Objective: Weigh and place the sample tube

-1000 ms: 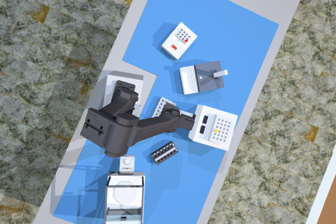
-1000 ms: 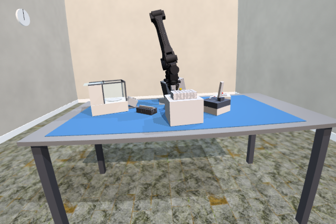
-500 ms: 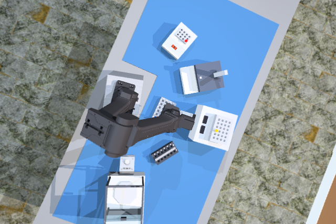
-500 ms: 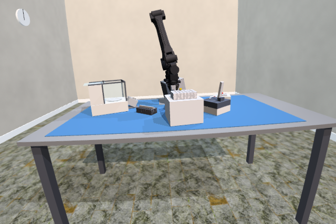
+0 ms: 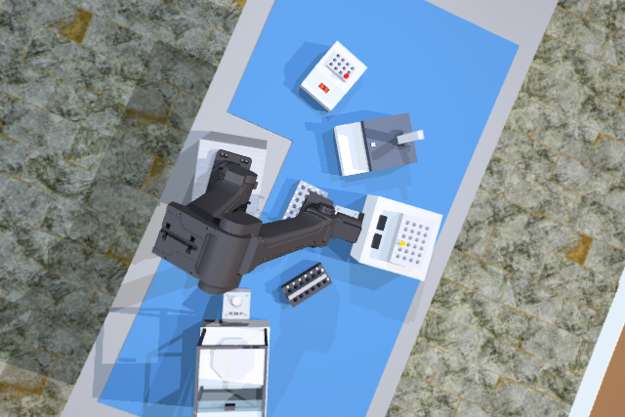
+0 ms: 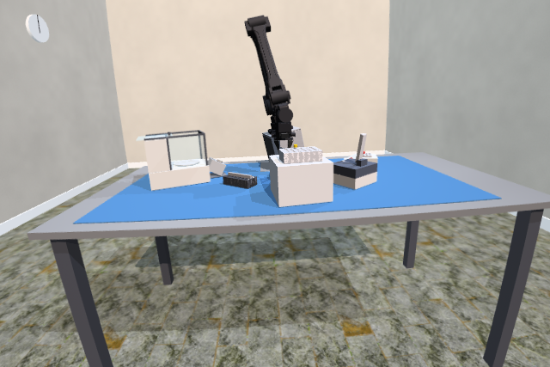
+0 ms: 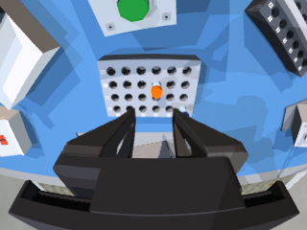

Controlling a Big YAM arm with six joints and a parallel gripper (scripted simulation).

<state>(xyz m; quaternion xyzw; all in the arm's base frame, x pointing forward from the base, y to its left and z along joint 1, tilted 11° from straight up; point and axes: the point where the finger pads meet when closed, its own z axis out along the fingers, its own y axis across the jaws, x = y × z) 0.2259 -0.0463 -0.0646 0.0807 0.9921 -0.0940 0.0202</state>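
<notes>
The tube rack RK is 90 mm below my hand, 10 mm to the left of it and 10 mm behind it. The rest, counted from my hand: white key: 280 mm to the right, 120 mm behind, 30 mm below; black magnet block: 200 mm to the right, 80 mm below, 60 mm ahead; SP lever: 260 mm to the left, 190 mm ahead, 40 mm above.
</notes>
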